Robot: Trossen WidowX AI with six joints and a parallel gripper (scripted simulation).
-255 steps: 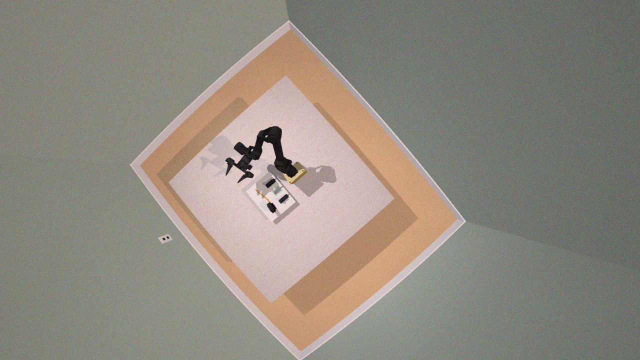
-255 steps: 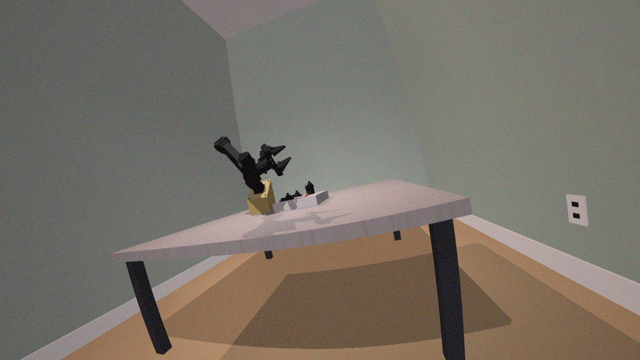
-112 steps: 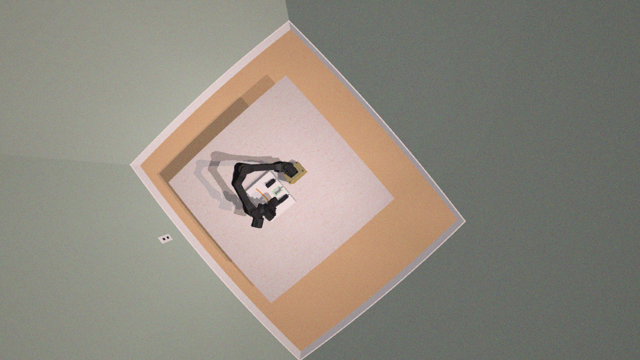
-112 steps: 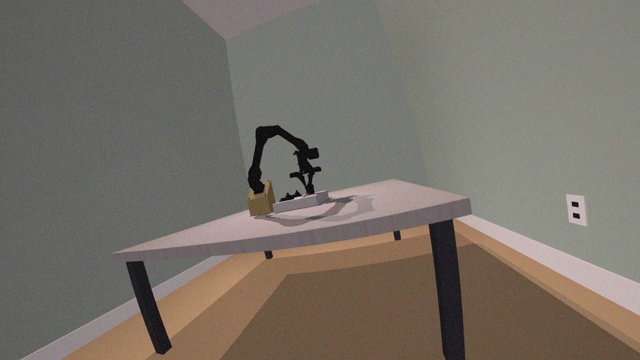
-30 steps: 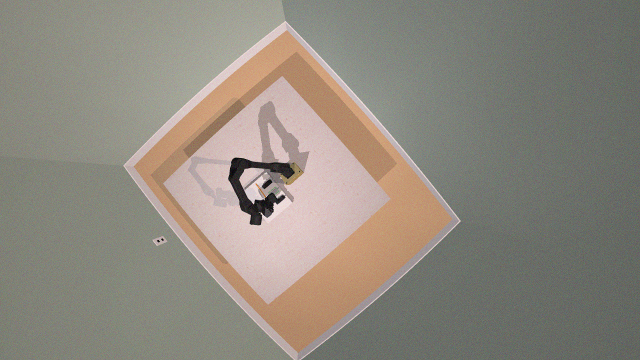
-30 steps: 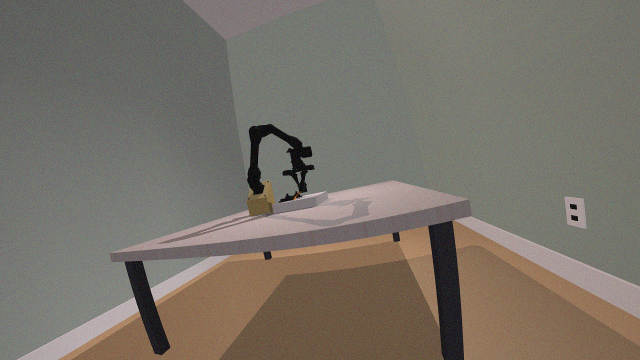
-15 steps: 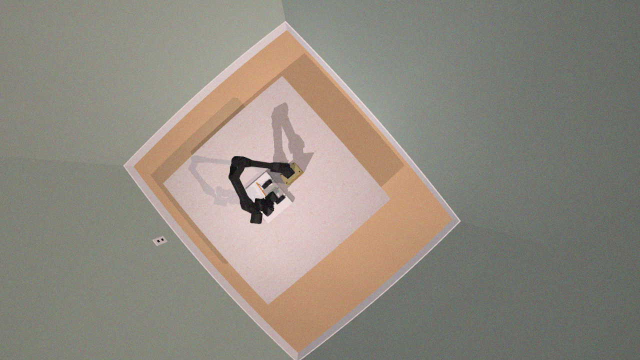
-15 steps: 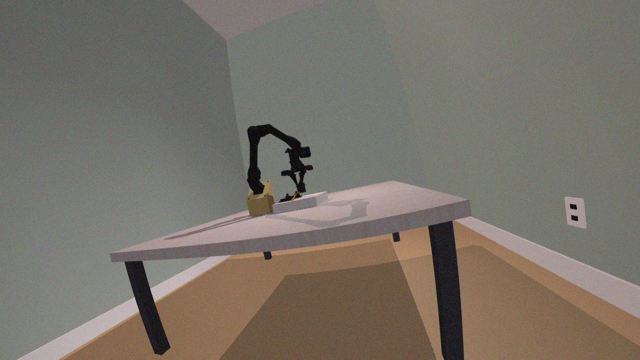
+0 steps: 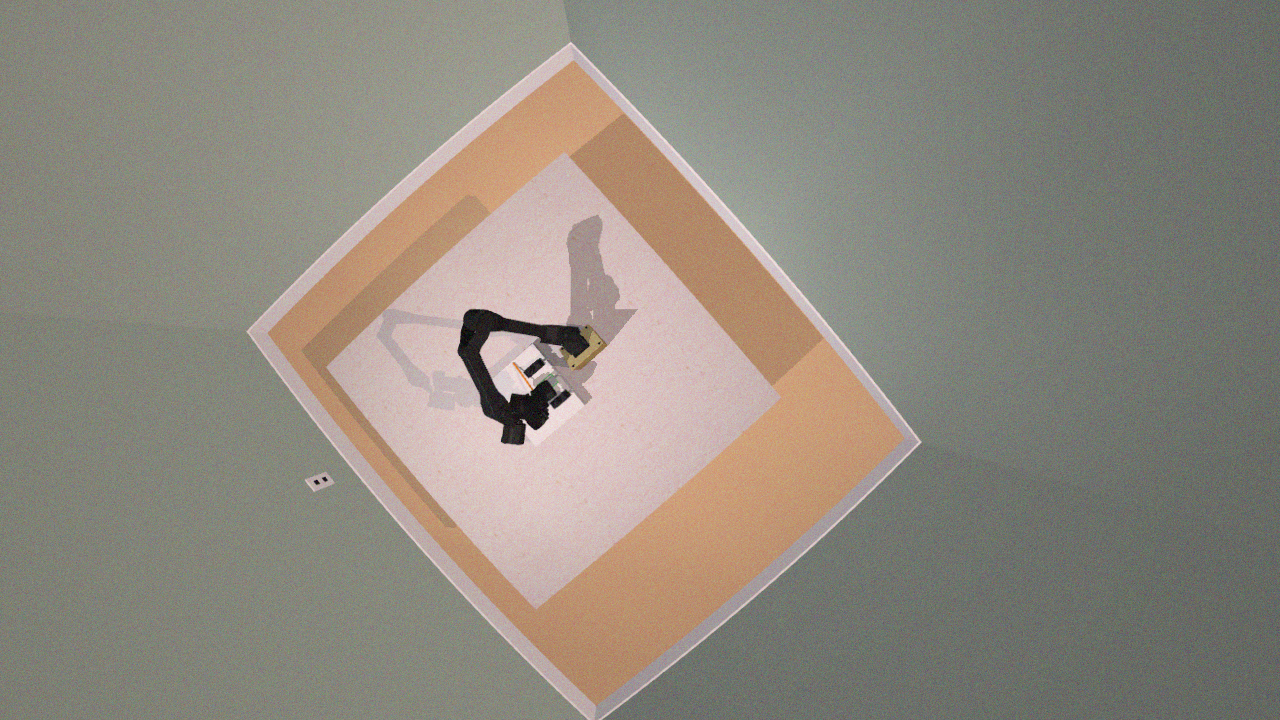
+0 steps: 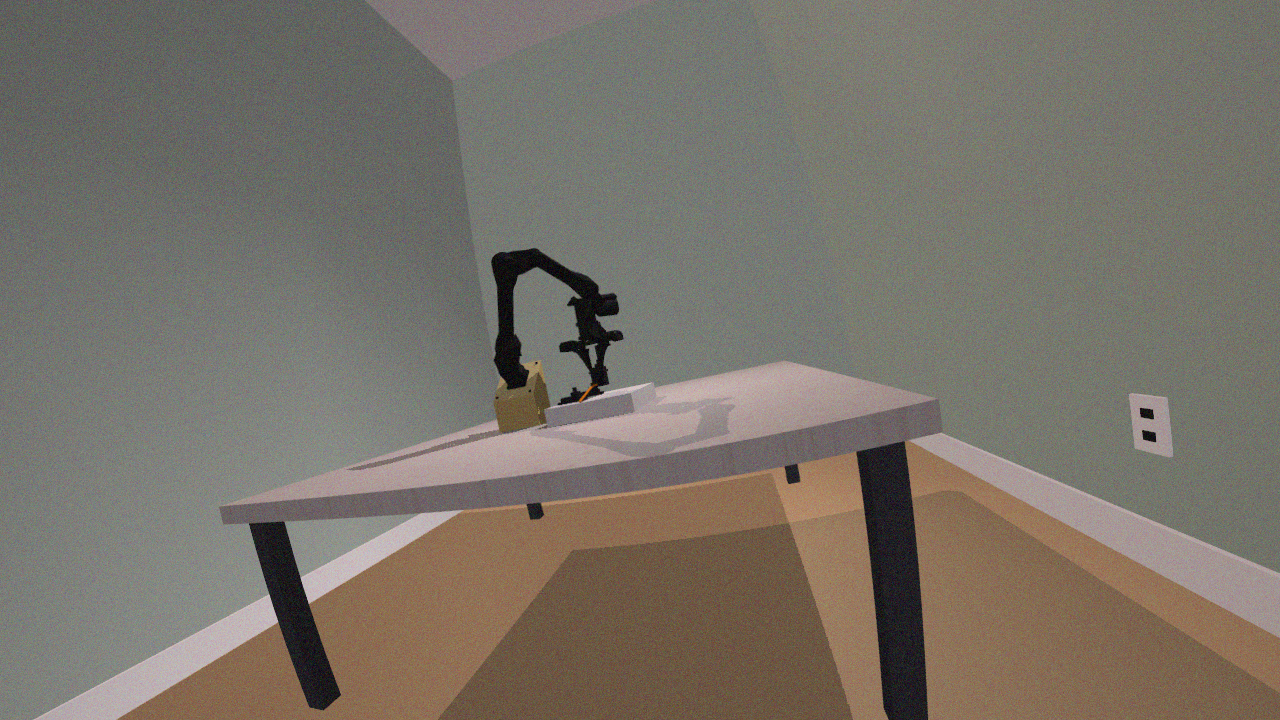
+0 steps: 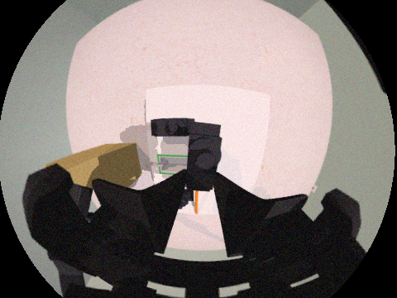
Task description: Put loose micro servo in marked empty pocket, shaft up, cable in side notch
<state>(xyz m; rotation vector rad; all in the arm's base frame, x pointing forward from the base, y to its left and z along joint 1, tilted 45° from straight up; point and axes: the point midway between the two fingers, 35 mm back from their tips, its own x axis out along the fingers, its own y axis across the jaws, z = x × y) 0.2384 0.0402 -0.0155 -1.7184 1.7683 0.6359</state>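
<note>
My gripper tip is 60 mm short of the white deck, 30 mm to the left of it and 100 mm above it.
</note>
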